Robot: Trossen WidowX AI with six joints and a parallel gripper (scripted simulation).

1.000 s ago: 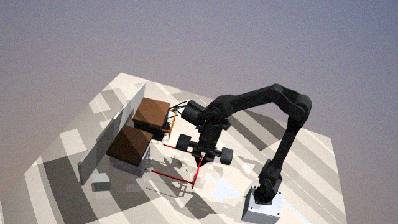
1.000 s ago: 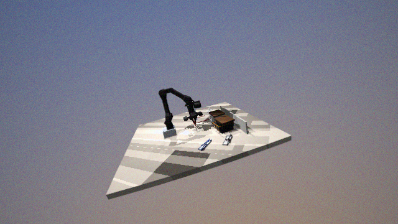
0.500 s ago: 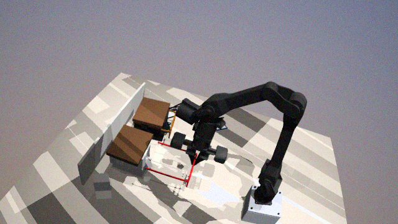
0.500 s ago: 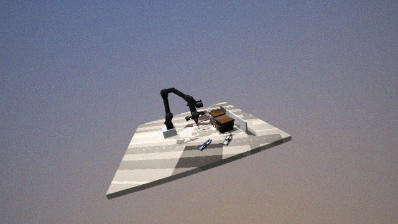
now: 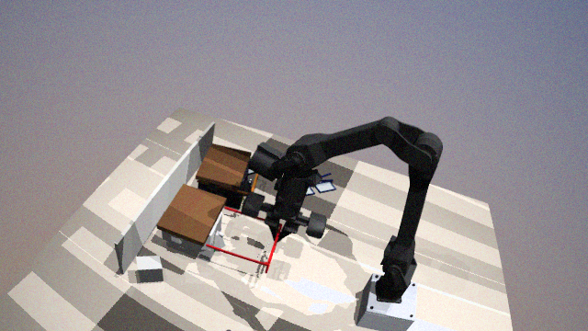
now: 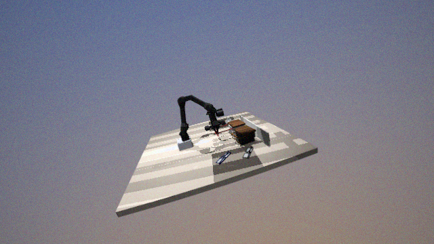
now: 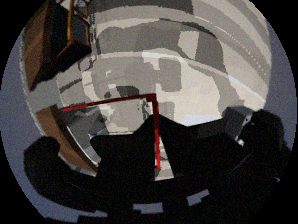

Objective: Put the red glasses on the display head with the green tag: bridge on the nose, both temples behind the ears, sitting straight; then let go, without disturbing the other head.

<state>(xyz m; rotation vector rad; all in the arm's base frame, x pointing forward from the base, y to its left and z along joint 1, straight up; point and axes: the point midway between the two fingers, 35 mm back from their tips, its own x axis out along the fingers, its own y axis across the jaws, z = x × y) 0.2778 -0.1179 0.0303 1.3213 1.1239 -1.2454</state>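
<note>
My gripper tip is 5 cm short of the red glasses, 3 cm to the right of it and 1 cm below it. The rest, counted from my gripper tip: grey block: 28 cm ahead, 16 cm to the left, 4 cm below; then grey upright panel: 30 cm ahead, 11 cm to the right, 1 cm below.
</note>
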